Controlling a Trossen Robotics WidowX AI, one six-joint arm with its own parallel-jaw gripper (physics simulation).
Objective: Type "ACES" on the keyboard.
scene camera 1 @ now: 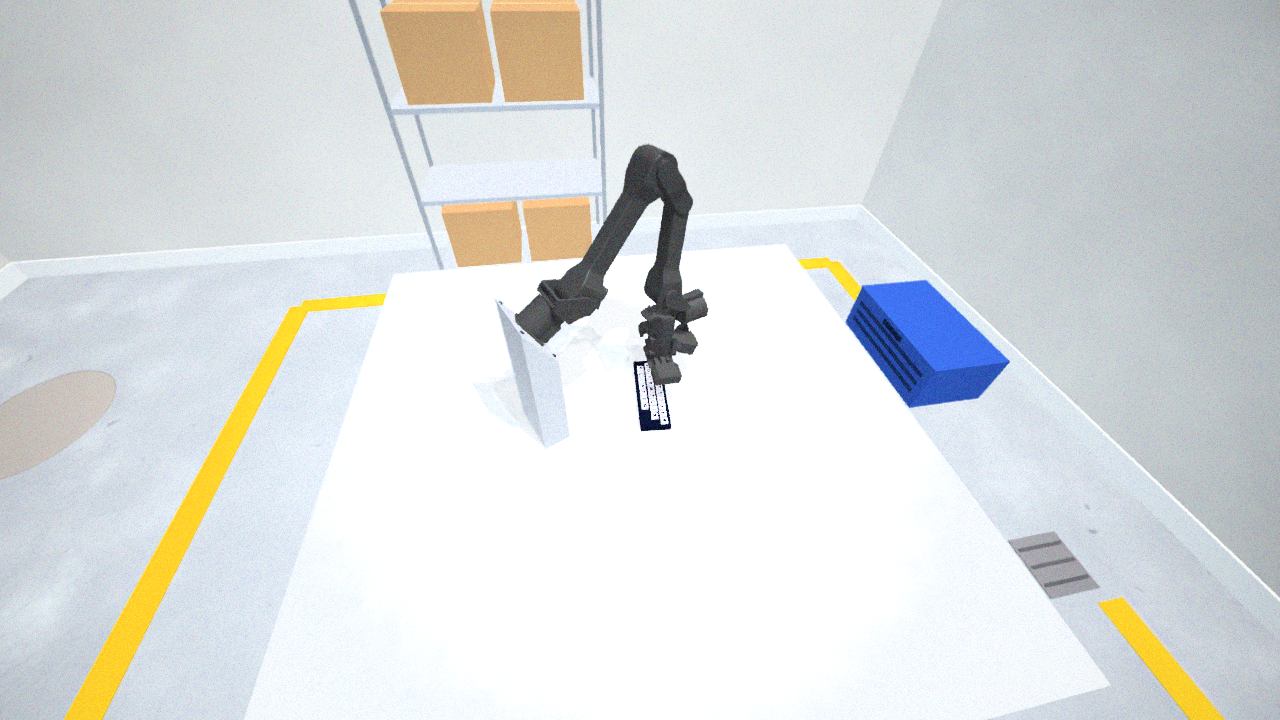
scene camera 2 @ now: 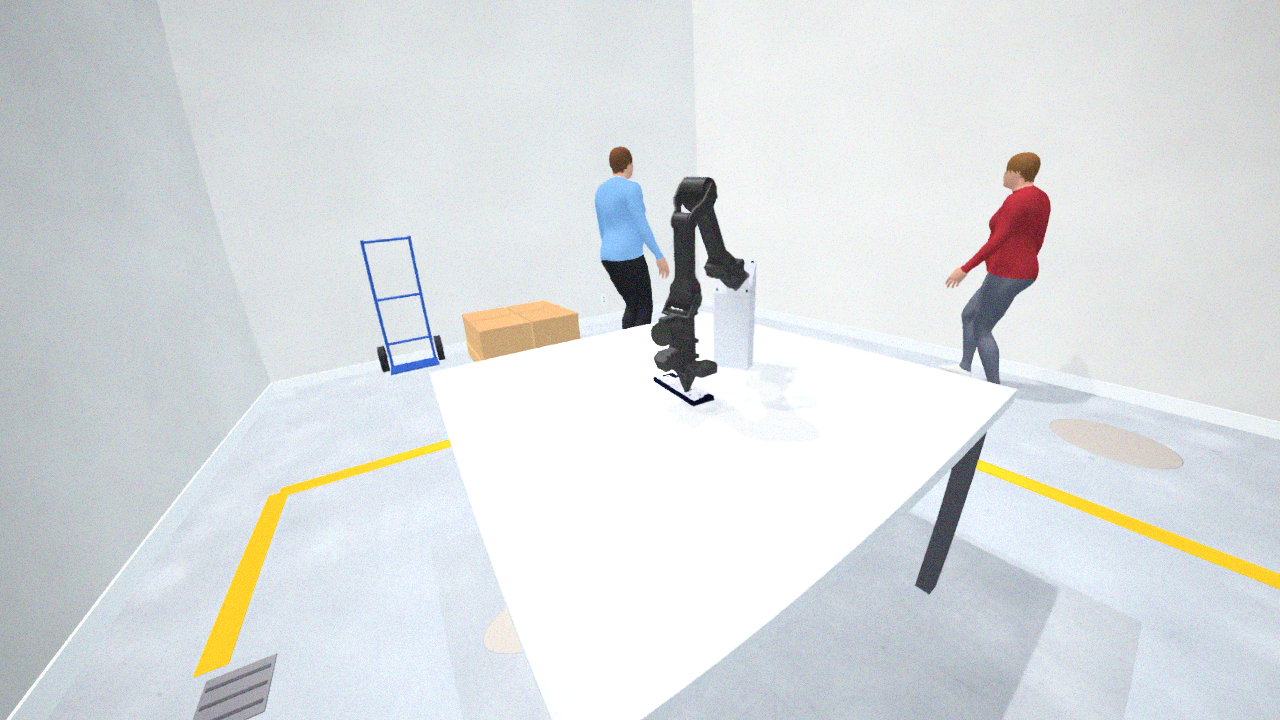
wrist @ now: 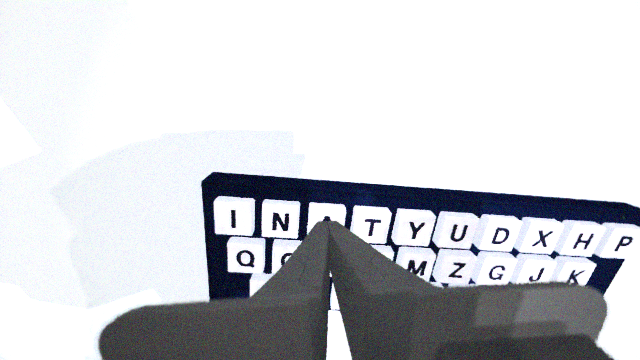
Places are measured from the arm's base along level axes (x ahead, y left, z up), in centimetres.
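Pixels of known places: gripper, fingertip midpoint: (scene camera 2: 686, 391) (wrist: 326, 230); arm's base, origin of the base link: (scene camera 1: 528, 330) (scene camera 2: 735, 277).
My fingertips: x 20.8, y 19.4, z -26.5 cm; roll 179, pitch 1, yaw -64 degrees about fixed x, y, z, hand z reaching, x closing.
Observation:
Ahead of a thing's pixels: the offset from my fingertips to its top centre. Level surfaces: height alone.
The dark blue keyboard {dx +0.0, dy -5.2, dz +0.0 cm} (scene camera 1: 645, 421) (scene camera 2: 699, 400) (wrist: 400, 194) with white keys lies flat on the table. My gripper (scene camera 1: 665, 379) (scene camera 2: 687, 387) (wrist: 326, 230) is shut and empty, pointing down over the keyboard. In the wrist view its tips overlap the lower part of the A key {dx +0.3, dy +0.1, dz +0.0 cm} (wrist: 318, 212), between the N key {dx -0.4, dy +2.0, dz +0.0 cm} (wrist: 280, 220) and the T key {dx +0.9, dy -1.7, dz +0.0 cm} (wrist: 371, 225); I cannot tell whether they touch it. In the row below, a key {dx -2.1, dy +0.9, dz +0.0 cm} (wrist: 281, 250) right of Q is partly covered and its letter is unclear. The fingers hide other keys; E and S cannot be made out.
A white upright panel (scene camera 1: 539, 394) (scene camera 2: 733, 335) stands at the arm's base, beside the keyboard, on the white table {dz -1.8 cm} (scene camera 1: 626, 555) (scene camera 2: 626, 483). Off the table are a blue cabinet (scene camera 1: 939, 331), a shelf rack (scene camera 1: 501, 108), cardboard boxes (scene camera 2: 501, 334), a hand truck (scene camera 2: 399, 296) and two people (scene camera 2: 622, 219) (scene camera 2: 1020, 232).

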